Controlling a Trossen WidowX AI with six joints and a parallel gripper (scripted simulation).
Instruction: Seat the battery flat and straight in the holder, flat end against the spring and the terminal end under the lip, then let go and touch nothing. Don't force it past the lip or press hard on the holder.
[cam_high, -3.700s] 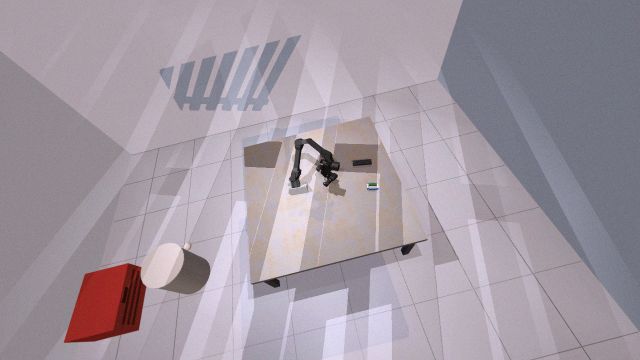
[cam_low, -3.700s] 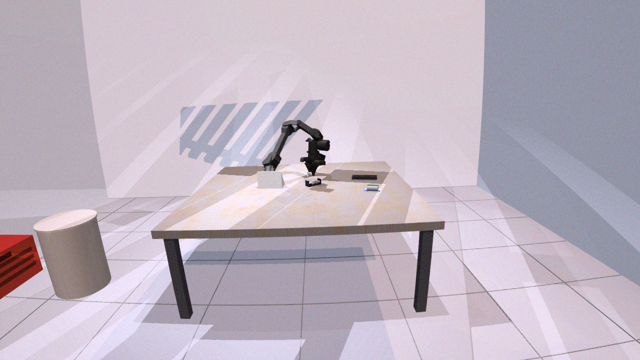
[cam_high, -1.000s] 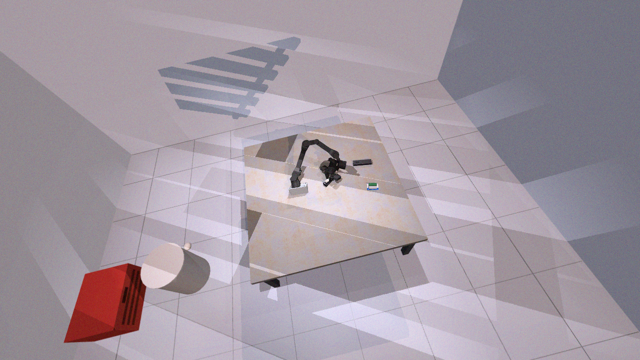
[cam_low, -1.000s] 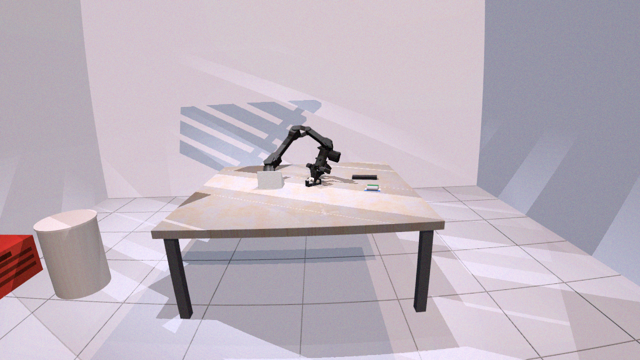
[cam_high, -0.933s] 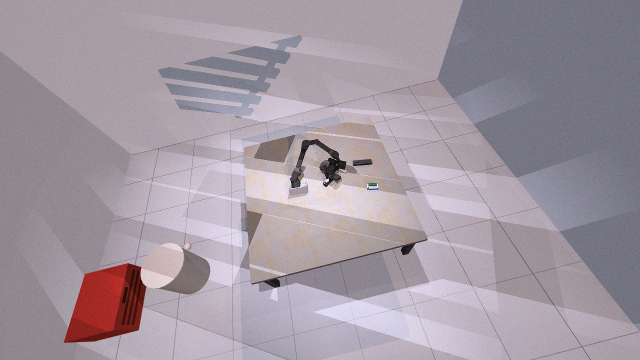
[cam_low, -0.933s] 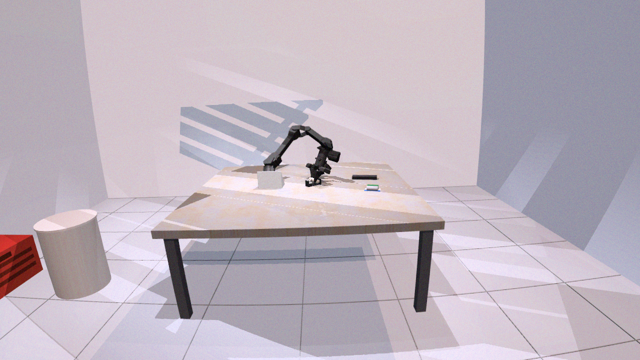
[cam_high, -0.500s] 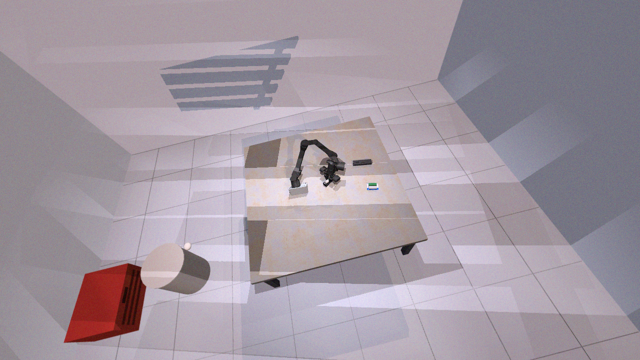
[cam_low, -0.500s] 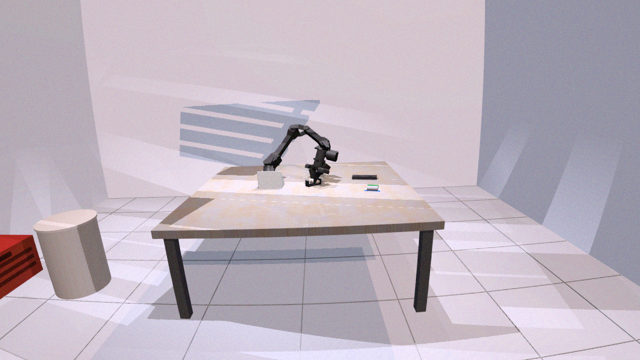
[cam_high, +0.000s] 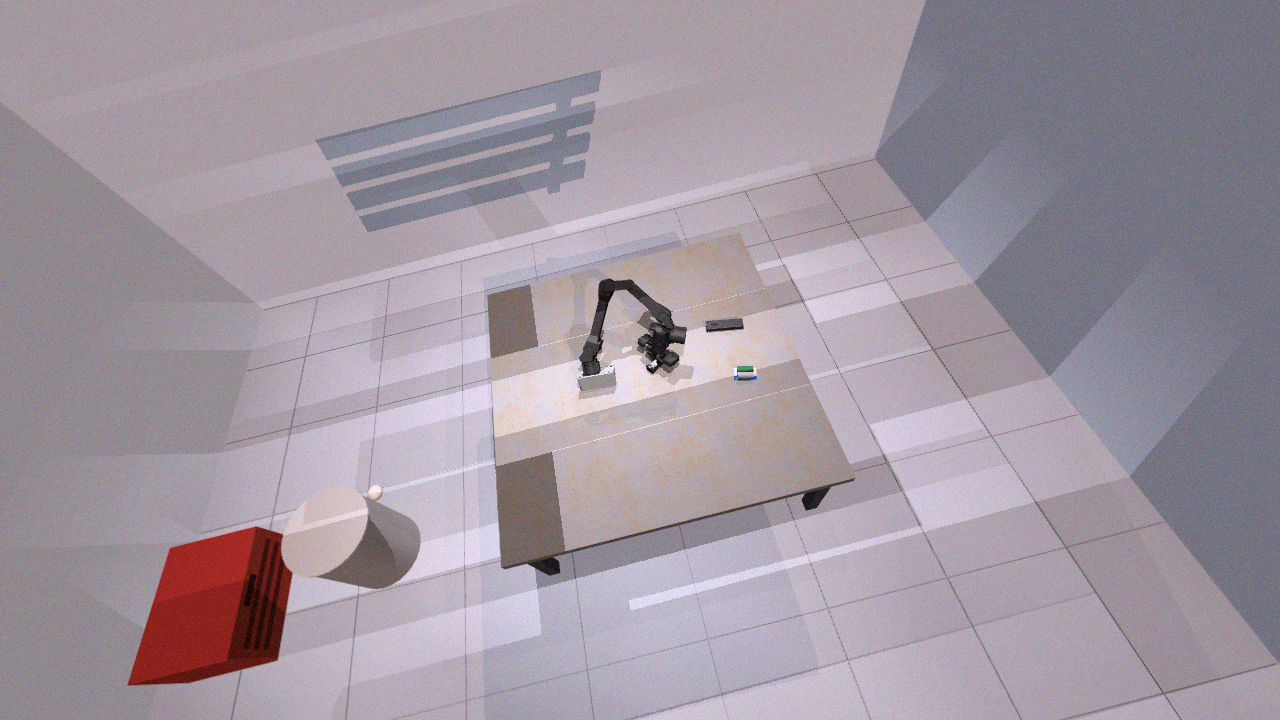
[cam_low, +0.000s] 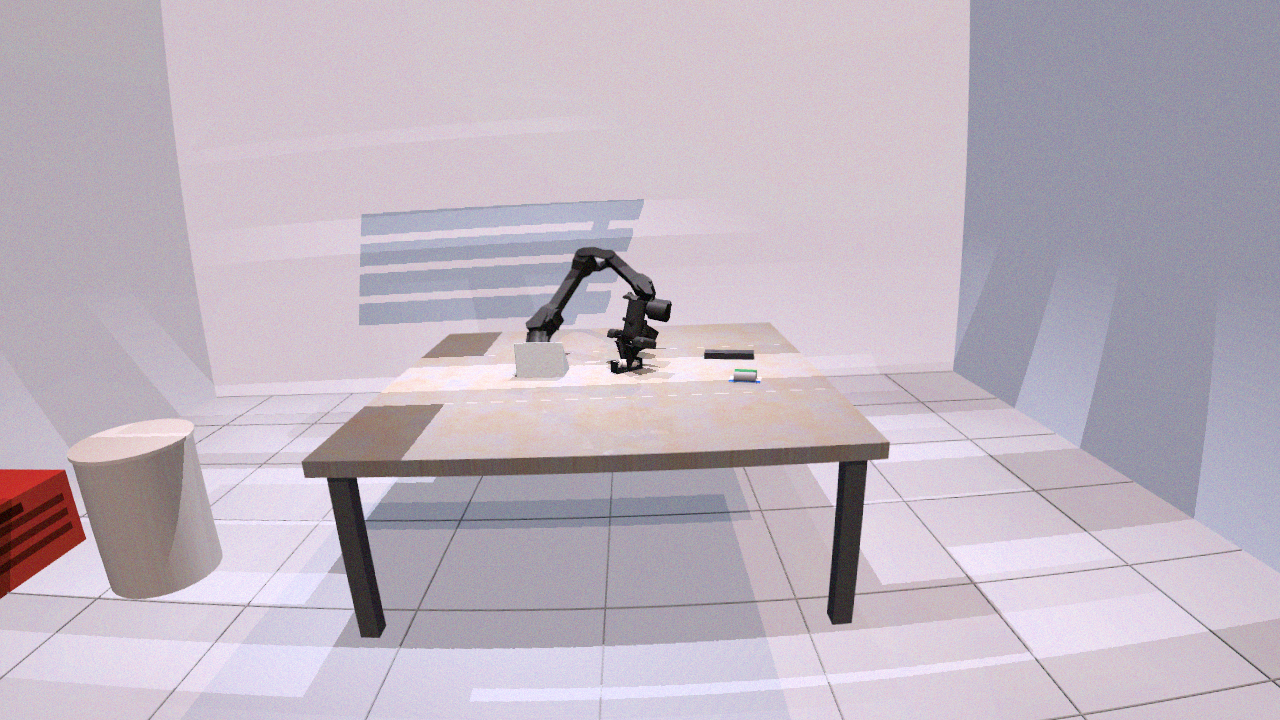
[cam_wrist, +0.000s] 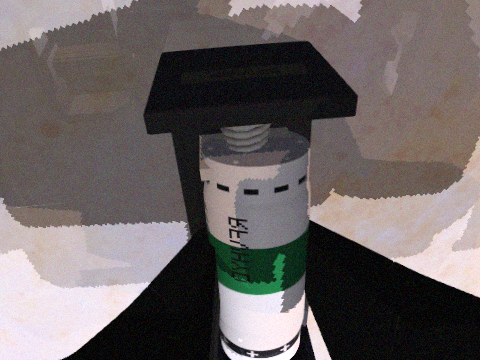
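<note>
My gripper tip is now 1 cm below the battery.
</note>
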